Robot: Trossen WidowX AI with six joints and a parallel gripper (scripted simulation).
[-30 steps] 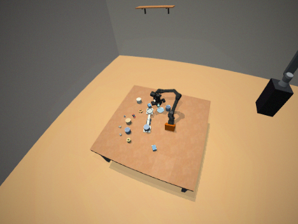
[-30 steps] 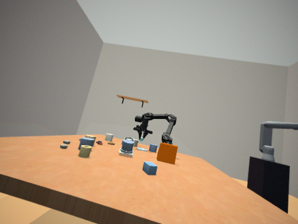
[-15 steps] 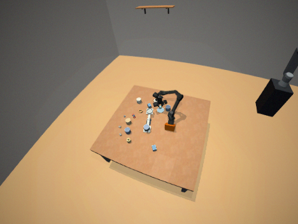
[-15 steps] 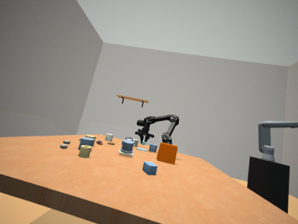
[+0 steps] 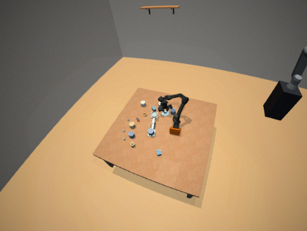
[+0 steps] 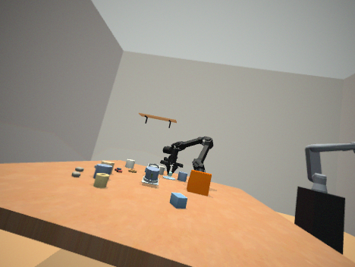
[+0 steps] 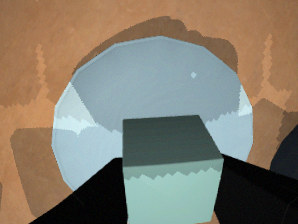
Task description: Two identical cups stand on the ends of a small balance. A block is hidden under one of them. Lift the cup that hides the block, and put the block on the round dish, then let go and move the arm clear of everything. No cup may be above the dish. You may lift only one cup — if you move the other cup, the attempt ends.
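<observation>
The pale blue round dish lies 3 cm below my gripper tip. From my gripper tip the other things lie so: balance 25 cm to the left, 8 cm ahead, 1 cm above; then beige cylinder 34 cm to the left, 33 cm ahead, 1 cm above.
</observation>
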